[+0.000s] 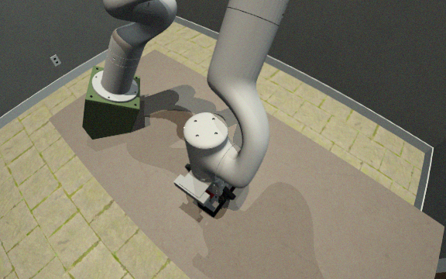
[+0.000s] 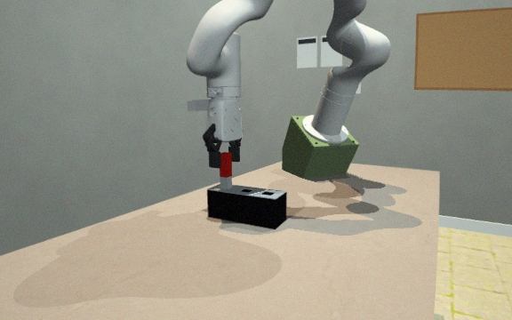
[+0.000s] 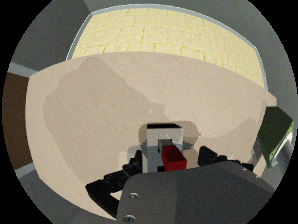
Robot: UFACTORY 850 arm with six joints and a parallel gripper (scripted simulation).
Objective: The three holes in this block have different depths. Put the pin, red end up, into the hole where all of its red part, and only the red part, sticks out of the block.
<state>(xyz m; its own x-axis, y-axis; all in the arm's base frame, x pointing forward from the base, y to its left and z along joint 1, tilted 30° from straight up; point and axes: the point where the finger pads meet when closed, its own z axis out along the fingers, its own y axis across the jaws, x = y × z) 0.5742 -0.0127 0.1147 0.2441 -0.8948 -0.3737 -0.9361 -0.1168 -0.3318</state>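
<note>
Right now the pin is 1 cm below my hand. Also, from my hand: black block: 11 cm below, 6 cm to the left, 1 cm behind.
</note>
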